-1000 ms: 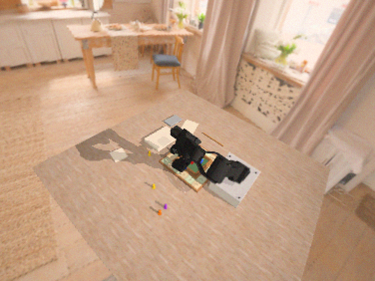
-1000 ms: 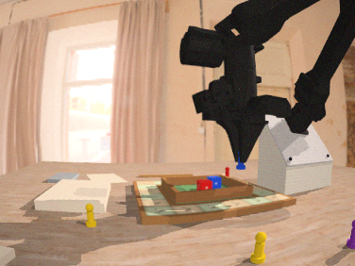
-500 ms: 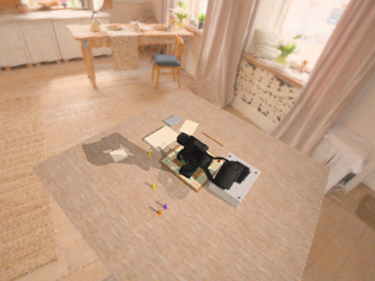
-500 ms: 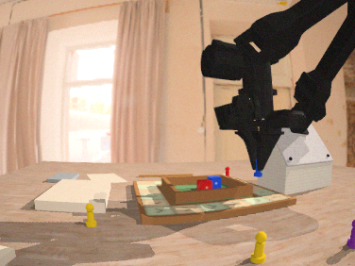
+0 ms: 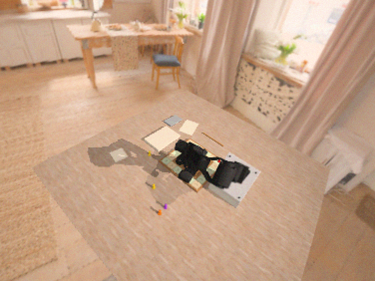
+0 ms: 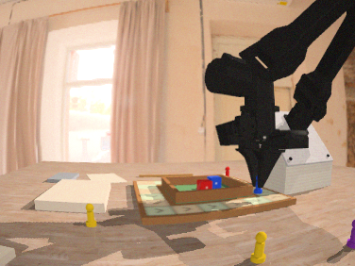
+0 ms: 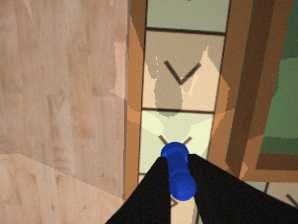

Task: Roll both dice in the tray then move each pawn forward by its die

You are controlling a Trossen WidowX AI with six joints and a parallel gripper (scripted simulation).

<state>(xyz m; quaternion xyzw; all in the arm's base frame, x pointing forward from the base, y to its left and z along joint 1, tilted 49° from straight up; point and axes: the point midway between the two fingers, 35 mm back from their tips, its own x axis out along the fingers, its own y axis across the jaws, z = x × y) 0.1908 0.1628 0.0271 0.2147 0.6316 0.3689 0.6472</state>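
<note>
Right now the green tray is 11 cm to the right of my gripper tip, 7 cm ahead of it and 3 cm below it. From my gripper tip the other things lie so: purple pawn (20 cm to the left, 3 cm behind, 2 cm below); then blue pawn (right at my gripper tip); then red pawn (23 cm to the right, 3 cm behind, 1 cm below).
</note>
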